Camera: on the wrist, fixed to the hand. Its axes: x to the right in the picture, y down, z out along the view.
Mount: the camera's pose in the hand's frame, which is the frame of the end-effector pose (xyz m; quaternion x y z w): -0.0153 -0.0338 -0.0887 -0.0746 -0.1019 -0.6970 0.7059
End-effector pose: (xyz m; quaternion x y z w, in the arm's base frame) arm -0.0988 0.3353 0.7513 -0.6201 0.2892 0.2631 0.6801
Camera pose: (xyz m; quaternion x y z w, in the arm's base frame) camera -0.0912 0.2439 0.7800 -0.6632 -0.3170 -0.2035 0.6467
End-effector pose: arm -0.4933 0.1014 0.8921 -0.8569 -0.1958 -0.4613 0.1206
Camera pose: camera -0.5820 0.0938 0.9285 0.5244 0.7133 0.3370 0.3203
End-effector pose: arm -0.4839 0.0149 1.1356 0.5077 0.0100 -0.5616 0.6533
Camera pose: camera -0.4653 0.0907 1.0795 0.2454 0.3362 -0.9027 0.1086
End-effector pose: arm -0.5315 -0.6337 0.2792 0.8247 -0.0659 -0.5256 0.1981
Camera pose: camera -0.4624 -0.5752 0.3114 -0.5597 -0.5473 0.5980 0.1717
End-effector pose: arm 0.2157 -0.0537 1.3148 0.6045 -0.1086 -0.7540 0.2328
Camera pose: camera 0.2961 -0.0065 1.2911 -0.4082 -0.3772 0.7642 0.3272
